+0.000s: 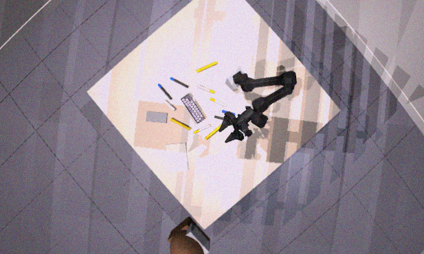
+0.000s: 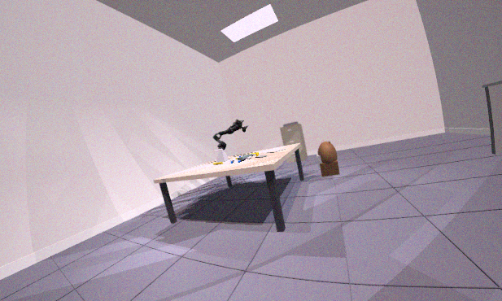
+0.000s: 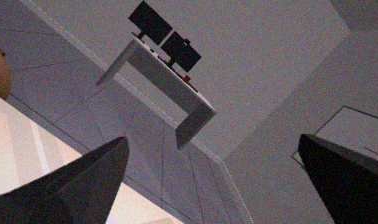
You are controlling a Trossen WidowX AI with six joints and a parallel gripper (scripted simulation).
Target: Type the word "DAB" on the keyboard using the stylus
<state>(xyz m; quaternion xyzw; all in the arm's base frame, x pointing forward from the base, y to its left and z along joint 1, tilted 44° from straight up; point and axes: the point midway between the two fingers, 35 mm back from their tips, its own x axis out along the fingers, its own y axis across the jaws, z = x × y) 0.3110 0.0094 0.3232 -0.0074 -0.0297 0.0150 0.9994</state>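
Right now the D key is 6 cm ahead of my gripper tip, 16 cm to the right of it and 38 cm below it. From my gripper tip the other things lie so: white sheet: 33 cm ahead, 4 cm to the right, 39 cm below; blue stylus: 12 cm behind, 11 cm to the right, 39 cm below; yellow marker: 2 cm ahead, 4 cm to the right, 39 cm below.
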